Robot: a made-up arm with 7 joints. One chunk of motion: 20 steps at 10 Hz.
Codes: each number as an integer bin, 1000 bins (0 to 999) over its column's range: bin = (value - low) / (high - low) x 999, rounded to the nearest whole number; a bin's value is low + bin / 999 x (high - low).
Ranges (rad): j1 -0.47..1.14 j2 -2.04..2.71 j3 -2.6..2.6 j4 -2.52..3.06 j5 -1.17..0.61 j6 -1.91..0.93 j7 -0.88..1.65
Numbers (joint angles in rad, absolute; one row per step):
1: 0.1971 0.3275 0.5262 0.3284 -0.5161 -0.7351 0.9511
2: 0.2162 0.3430 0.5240 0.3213 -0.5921 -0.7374 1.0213
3: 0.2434 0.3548 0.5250 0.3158 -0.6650 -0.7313 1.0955
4: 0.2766 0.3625 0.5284 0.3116 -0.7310 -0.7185 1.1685
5: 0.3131 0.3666 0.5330 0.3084 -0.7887 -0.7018 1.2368
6: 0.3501 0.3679 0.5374 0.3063 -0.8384 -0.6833 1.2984
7: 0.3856 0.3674 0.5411 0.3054 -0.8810 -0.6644 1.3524
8: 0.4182 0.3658 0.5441 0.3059 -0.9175 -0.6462 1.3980
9: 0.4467 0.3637 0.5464 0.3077 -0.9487 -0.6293 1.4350
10: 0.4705 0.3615 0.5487 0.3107 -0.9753 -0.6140 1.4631
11: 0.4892 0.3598 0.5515 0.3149 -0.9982 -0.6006 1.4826
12: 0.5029 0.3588 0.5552 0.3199 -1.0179 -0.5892 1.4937
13: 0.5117 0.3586 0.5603 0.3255 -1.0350 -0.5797 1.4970
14: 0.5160 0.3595 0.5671 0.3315 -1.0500 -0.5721 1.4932
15: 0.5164 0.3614 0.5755 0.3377 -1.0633 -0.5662 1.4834
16: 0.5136 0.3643 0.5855 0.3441 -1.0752 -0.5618 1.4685
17: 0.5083 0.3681 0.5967 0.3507 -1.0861 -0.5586 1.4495
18: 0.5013 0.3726 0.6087 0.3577 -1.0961 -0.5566 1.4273
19: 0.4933 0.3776 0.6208 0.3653 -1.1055 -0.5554 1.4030
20: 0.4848 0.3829 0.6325 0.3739 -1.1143 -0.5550 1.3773
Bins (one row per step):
1: 414 498 601 510 367 413 723
2: 426 501 600 509 324 412 751
3: 443 504 600 508 283 415 780
4: 463 505 601 507 246 419 809
5: 486 506 602 506 214 425 836
6: 509 506 603 506 186 432 860
7: 531 506 603 506 162 438 881
8: 551 506 604 506 142 445 899
9: 569 506 604 506 124 450 914
10: 584 505 605 507 109 456 925
11: 595 505 605 508 96 461 933
12: 604 505 606 508 85 465 937
13: 609 504 607 509 76 468 939
14: 612 505 608 511 67 471 937
15: 612 505 610 512 60 473 933
16: 610 506 612 513 53 474 927
17: 607 506 614 514 47 475 920
18: 603 507 616 515 41 476 911
19: 598 508 619 517 36 476 901
20: 592 510 621 518 31 477 891

